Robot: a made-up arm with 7 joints.
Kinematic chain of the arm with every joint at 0, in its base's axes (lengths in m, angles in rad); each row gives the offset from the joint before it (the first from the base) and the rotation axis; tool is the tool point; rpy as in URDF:
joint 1: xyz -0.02 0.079 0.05 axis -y
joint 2: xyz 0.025 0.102 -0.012 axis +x
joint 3: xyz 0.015 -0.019 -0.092 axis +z
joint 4: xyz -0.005 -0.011 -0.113 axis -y
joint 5: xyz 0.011 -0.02 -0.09 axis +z
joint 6: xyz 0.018 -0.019 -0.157 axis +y
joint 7: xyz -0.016 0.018 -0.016 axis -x
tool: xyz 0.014 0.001 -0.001 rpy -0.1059 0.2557 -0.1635
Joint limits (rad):
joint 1: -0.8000..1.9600
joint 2: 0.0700..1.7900
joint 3: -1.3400..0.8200
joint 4: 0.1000..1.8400
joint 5: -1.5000..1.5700
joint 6: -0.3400..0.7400
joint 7: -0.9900..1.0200
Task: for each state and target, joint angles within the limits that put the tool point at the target. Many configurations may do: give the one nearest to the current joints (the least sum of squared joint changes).
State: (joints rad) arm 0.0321 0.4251 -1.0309 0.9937 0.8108 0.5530 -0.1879
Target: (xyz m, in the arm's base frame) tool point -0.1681 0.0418 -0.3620
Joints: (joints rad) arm -0.5228 0.1089 -1.1986 0.6573 0.8085 0.5170 -0.1808
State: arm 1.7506 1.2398 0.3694 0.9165 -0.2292 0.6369 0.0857
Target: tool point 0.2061 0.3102 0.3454
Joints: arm 1.5936 0.7694 -0.0368 1.3370 -0.2359 0.6297 0.0849
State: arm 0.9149 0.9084 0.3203 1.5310 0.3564 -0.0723 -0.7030
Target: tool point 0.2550 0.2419 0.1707
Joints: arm 0.7607 0.7476 0.1121 1.8400 0.3203 -0.1591 -0.7100
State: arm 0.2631 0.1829 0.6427 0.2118 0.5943 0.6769 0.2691
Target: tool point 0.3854 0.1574 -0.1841
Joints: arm 0.6386 0.0700 -0.0363 0.5667 0.5693 0.7093 0.2749
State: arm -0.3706 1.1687 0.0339 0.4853 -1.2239 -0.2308 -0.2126
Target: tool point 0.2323 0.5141 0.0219
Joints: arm -0.1805 1.4099 0.6518 1.0331 -1.1669 -0.1884 -0.2252
